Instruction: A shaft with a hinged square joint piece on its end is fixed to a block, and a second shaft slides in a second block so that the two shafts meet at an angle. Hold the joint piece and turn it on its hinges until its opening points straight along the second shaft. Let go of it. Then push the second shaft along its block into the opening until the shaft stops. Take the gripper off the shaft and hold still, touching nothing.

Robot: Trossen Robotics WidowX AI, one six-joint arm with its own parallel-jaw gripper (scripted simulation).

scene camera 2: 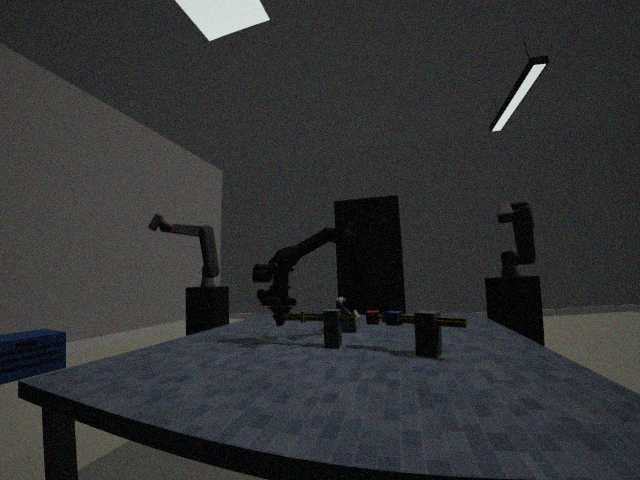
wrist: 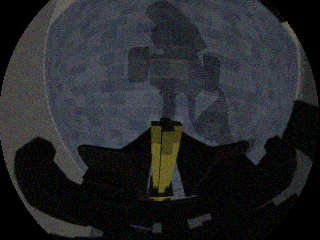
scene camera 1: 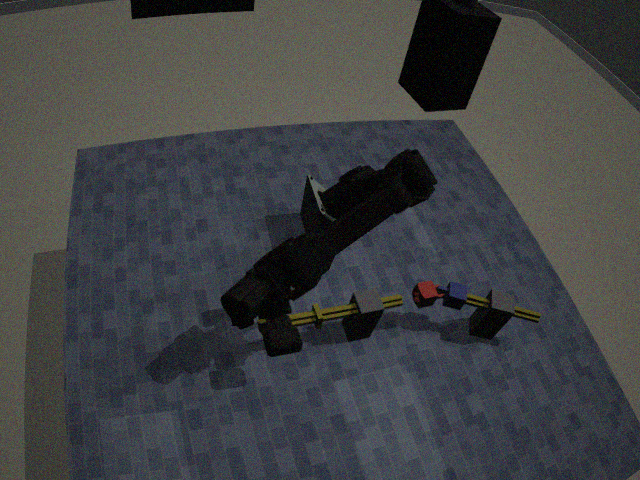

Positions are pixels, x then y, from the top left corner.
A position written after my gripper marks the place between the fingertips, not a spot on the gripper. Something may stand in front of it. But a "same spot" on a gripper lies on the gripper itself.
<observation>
my gripper: scene camera 2 279, 326; wrist; scene camera 1
same spot on my gripper: [scene camera 1: 269, 324] = [wrist: 84, 207]
</observation>
